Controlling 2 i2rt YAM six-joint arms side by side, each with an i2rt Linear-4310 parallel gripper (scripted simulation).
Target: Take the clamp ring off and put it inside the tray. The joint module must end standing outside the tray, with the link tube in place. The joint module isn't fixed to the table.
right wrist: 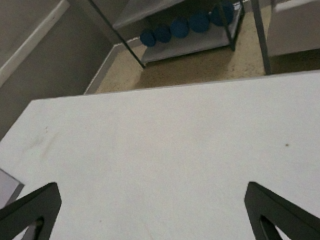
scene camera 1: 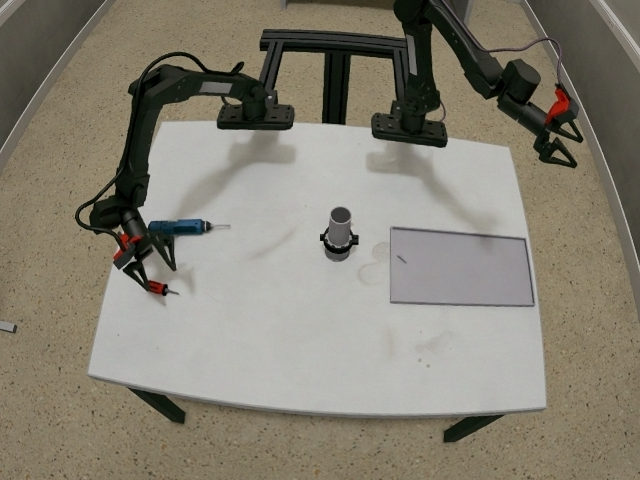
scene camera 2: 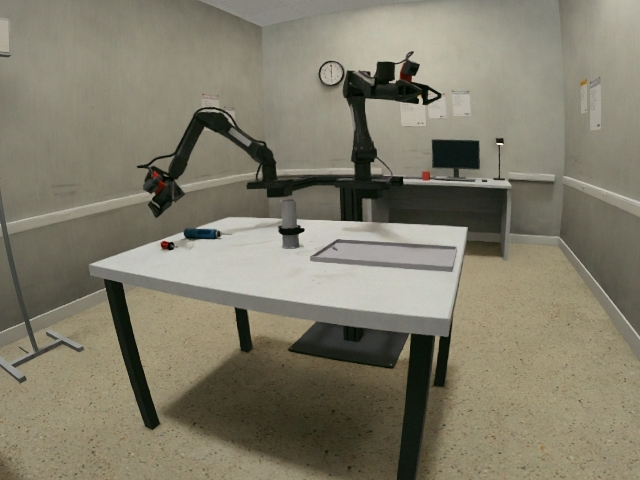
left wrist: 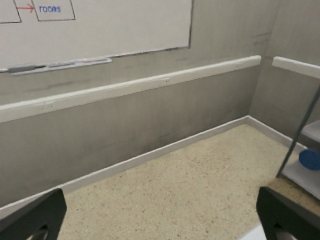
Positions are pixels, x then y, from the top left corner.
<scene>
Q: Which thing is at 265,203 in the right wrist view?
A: The right gripper.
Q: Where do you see a grey link tube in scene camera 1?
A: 340,218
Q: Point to a grey tray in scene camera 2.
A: At 429,257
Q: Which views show the right gripper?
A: The right wrist view, scene camera 1 and scene camera 2 only.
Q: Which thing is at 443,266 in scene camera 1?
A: A grey tray.
</scene>
